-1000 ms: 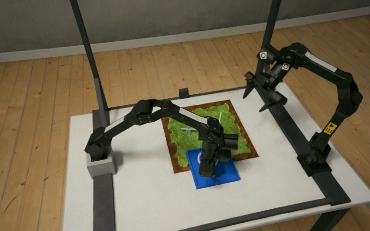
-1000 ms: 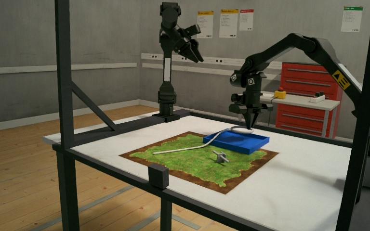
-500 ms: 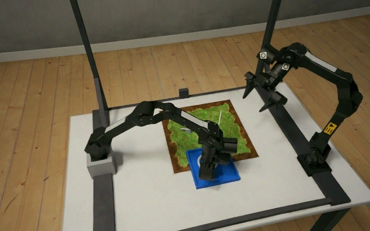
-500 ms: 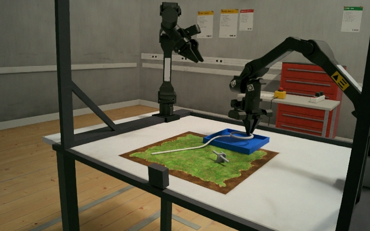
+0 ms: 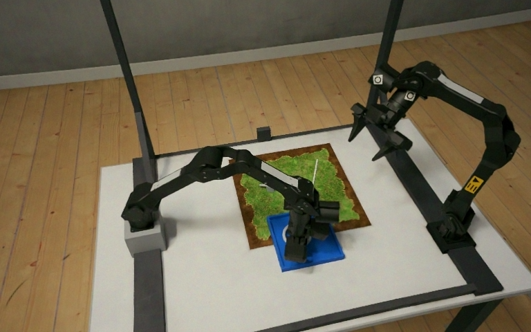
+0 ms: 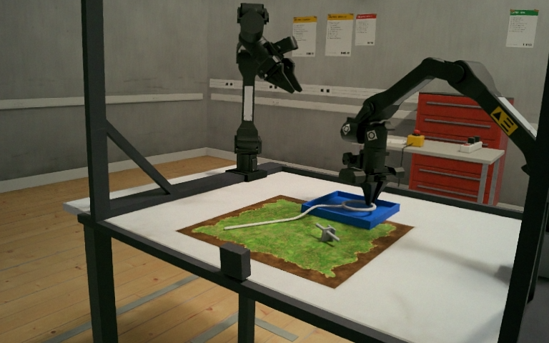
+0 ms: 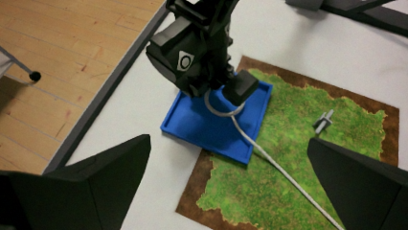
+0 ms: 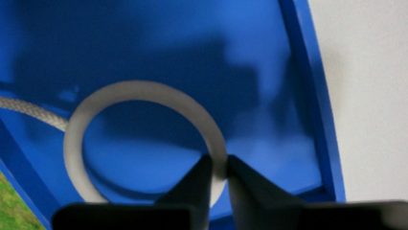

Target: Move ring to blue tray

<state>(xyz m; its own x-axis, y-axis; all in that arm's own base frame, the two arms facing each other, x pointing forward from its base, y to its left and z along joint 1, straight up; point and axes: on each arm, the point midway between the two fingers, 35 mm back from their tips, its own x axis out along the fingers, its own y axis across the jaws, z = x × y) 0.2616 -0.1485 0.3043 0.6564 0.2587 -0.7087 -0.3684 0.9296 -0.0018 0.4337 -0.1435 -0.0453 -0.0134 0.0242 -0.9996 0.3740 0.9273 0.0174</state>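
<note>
Right now my right hand is 40 mm past the ring, 10 mm to the right of it and 30 mm above it. Also, from my right hand: grey stake 240 mm behind, 70 mm to the right, 40 mm below; blue tray 40 mm behind, 30 mm to the left, 40 mm below; grass mat 240 mm behind, 10 mm to the left, 60 mm below.
</note>
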